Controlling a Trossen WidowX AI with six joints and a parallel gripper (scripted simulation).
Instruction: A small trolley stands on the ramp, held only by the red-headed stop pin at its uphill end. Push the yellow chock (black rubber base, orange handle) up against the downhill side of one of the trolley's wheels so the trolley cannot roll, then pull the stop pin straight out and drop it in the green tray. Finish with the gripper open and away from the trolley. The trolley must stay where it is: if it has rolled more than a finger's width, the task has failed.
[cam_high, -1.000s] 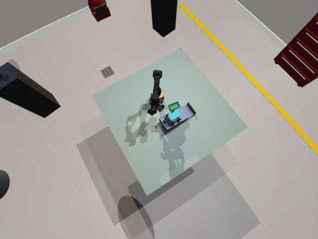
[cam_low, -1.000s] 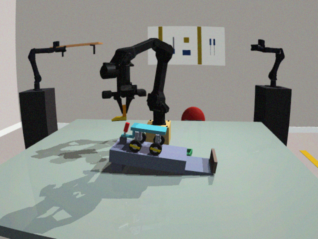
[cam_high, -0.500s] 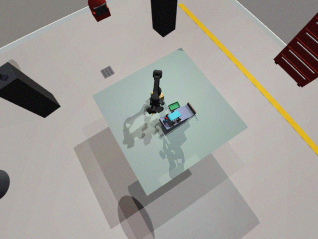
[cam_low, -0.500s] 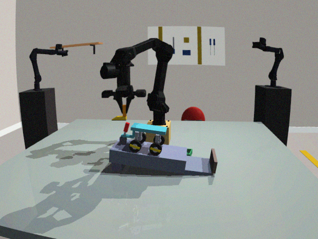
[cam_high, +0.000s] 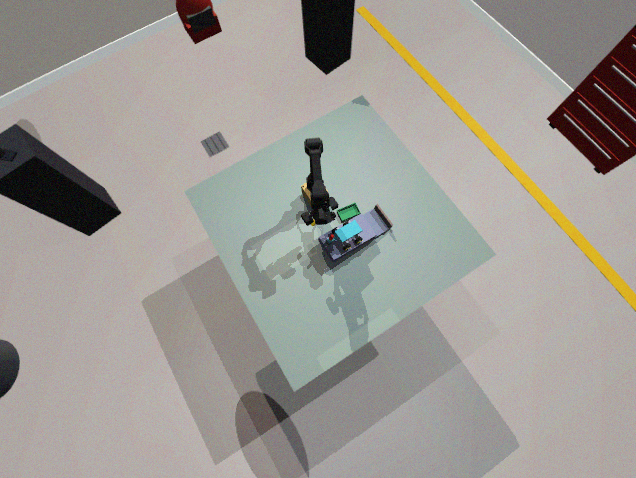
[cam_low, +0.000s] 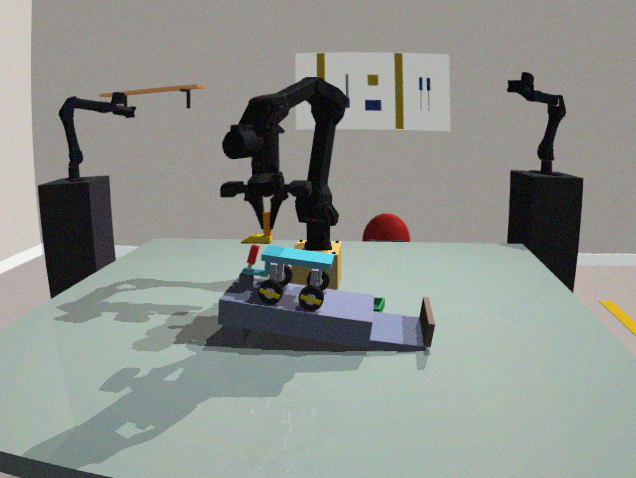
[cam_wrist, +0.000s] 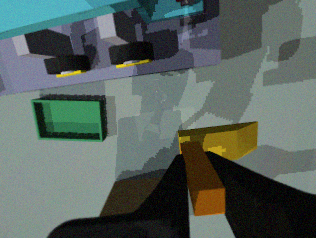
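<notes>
Right now the red-headed stop pin is 11 cm ahead of my gripper tip, 3 cm to the right of it and 5 cm below it. Round my gripper tip: purple ramp (15 cm ahead, 6 cm to the left, 13 cm below); then trolley (15 cm ahead, 6 cm to the left, 6 cm below); then yellow chock (2 cm to the right, 1 cm below).
</notes>
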